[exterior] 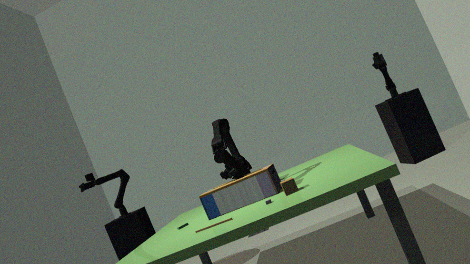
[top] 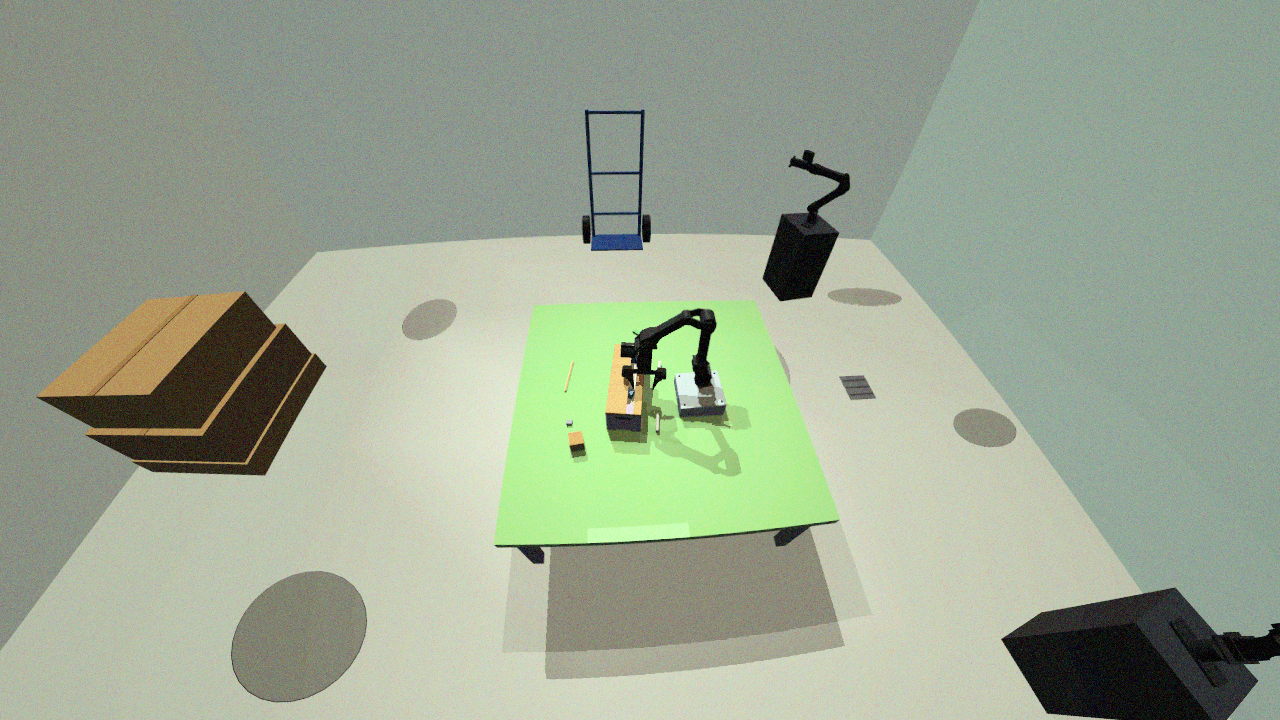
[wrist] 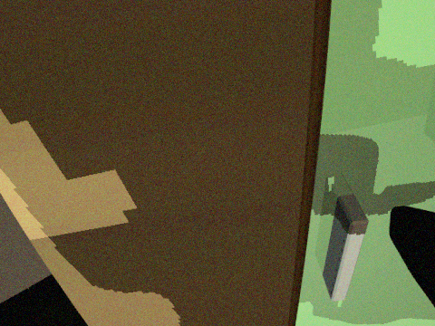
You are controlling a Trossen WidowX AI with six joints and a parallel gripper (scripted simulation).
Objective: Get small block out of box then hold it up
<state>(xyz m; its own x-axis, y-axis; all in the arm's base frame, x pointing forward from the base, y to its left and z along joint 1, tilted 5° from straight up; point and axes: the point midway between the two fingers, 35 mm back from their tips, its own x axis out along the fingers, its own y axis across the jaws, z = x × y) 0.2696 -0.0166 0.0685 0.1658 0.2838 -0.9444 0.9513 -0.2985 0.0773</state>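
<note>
Right now the tan-topped box is 4 cm to the right of my gripper tip, 3 cm below it and 2 cm ahead of it. The rest, counted from my gripper tip: thin stick 30 cm ahead, 22 cm to the right, 9 cm below; blue block 6 cm ahead, 1 cm to the left; brown cube 32 cm ahead, 15 cm to the left, 6 cm below.
</note>
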